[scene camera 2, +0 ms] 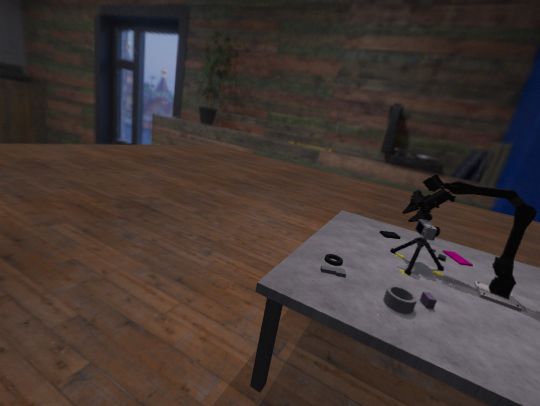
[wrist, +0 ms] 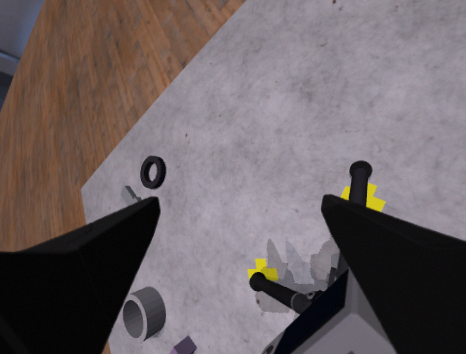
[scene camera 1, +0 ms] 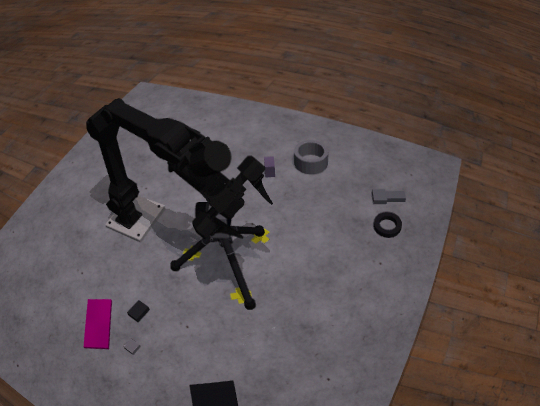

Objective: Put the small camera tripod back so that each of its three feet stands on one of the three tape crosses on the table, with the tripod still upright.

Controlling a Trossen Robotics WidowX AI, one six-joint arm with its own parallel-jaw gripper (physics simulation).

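Places are measured from the arm's base along level axes (x back, y right, z up), in millimetres.
Where they show: gripper, fingertip midpoint: (scene camera 2: 405, 217) (wrist: 241, 203) (scene camera 1: 257, 220); arm's base at its link origin: (scene camera 2: 498, 293) (scene camera 1: 128, 217).
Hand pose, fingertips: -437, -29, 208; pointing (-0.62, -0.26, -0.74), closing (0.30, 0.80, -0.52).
Things, the pixels of their top centre, and the offset from my fingertips, as dx, dy, dz. "pt": a spot on its surface instead.
- front foot at a spot on its surface: (scene camera 1: 250, 304) pt -19, +81, -204
- left foot at a spot on its surface: (scene camera 1: 175, 266) pt +204, +88, -204
- back right foot at a spot on its surface: (scene camera 1: 259, 230) pt +85, -119, -198
- grey hollow cylinder at its top centre: (wrist: 132, 318) (scene camera 1: 311, 150) (scene camera 2: 401, 293) +109, -431, -173
- purple block at its top centre: (scene camera 1: 269, 161) (scene camera 2: 429, 295) +193, -337, -181
- black ring at its top centre: (scene camera 1: 388, 222) (wrist: 150, 171) (scene camera 2: 334, 258) -195, -316, -206
- grey piece at its top centre: (scene camera 1: 389, 194) (wrist: 129, 201) (scene camera 2: 333, 269) -157, -417, -206
- magenta slab at its top centre: (scene camera 1: 97, 322) (scene camera 2: 457, 257) +276, +351, -213
- dark block at its top centre: (scene camera 1: 137, 309) +206, +252, -206
- black slab at its top centre: (scene camera 1: 213, 395) (scene camera 2: 390, 233) -88, +338, -206
The small tripod (scene camera 1: 237, 268) (scene camera 2: 414, 257) (wrist: 280, 293) stands upright, with a grey camera (scene camera 2: 428, 230) (wrist: 340, 332) on top. In scene camera 1, the front foot (scene camera 1: 250, 304) is beside its yellow cross (scene camera 1: 236, 296), the left foot (scene camera 1: 175, 266) lies outside its cross (scene camera 1: 191, 254), and the back right foot (scene camera 1: 259, 230) is at the edge of its cross (scene camera 1: 260, 237). My gripper (scene camera 1: 257, 220) (scene camera 2: 407, 216) (wrist: 241, 203) is wide open and empty, above the tripod; its right finger partly hides the camera in the wrist view.
A grey hollow cylinder (scene camera 1: 311, 165) (scene camera 2: 400, 302) and a purple block (scene camera 1: 270, 167) (scene camera 2: 428, 300) stand behind the tripod in scene camera 1. A black ring (scene camera 1: 376, 224) and grey piece (scene camera 1: 389, 196) lie right. A magenta slab (scene camera 1: 98, 324), dark block (scene camera 1: 138, 310) and black slab (scene camera 1: 214, 394) lie in front.
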